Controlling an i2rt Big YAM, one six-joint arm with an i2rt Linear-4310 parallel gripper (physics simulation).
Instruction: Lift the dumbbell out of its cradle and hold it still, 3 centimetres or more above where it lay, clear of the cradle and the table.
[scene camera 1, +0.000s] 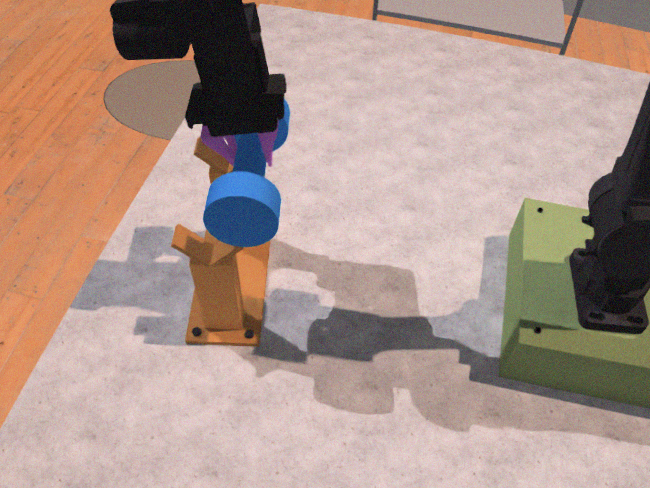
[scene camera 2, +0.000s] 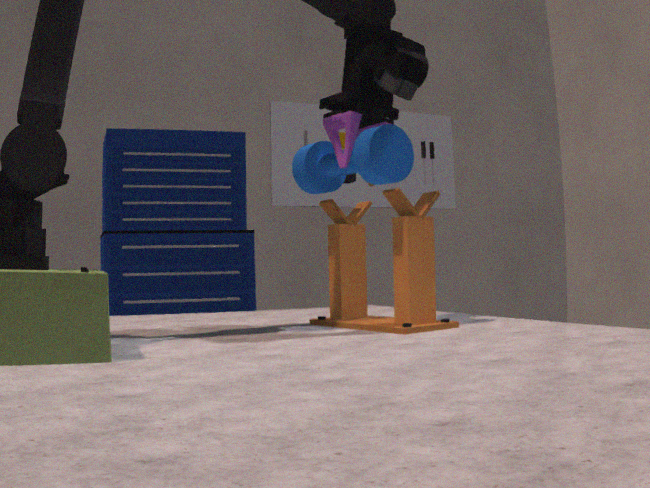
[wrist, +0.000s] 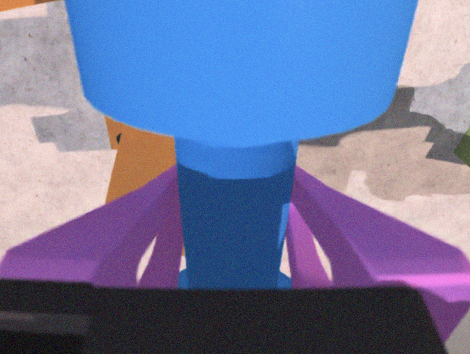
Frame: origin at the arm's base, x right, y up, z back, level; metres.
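Seen in the pictures: gripper, fingertip midpoint: (scene camera 1: 254, 164) (scene camera 2: 353, 171) (wrist: 234, 177); arm's base, origin of the base link: (scene camera 1: 605, 292) (scene camera 2: 11, 268).
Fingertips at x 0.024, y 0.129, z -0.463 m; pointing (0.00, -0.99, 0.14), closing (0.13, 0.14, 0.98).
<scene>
Pixels of each thing's top centre, then the offset from my fingertips to it.
- blue dumbbell, middle of its top: (wrist: 255, 338) (scene camera 1: 248, 134) (scene camera 2: 348, 133) dx -0.012, dy +0.057, dz -0.001 m
- orange cradle, middle of its top: (wrist: 122, 150) (scene camera 1: 217, 186) (scene camera 2: 376, 196) dx -0.011, dy -0.033, dz -0.045 m
The blue dumbbell (scene camera 1: 242, 210) (scene camera 2: 388, 154) (wrist: 240, 70) hangs in the air above the orange cradle (scene camera 1: 215, 294) (scene camera 2: 414, 267) (wrist: 140, 165), its handle roughly level. In scene camera 2 a gap shows between both weights and the V-shaped tops of the two posts, and the dumbbell sits a little left of them. My gripper (scene camera 1: 252, 160) (scene camera 2: 350, 160) (wrist: 234, 177) is shut on the dumbbell's handle, with a purple finger on each side between the two weights. The far finger is mostly hidden in scene camera 2. The cradle stands upright on the table.
The green base block (scene camera 1: 551, 283) (scene camera 2: 52, 315) carries the arm's foot, to the right of the cradle in scene camera 1. A blue drawer cabinet (scene camera 2: 175, 194) stands in the background. The table's edge lies left of the cradle in scene camera 1, with wooden floor beyond it.
</scene>
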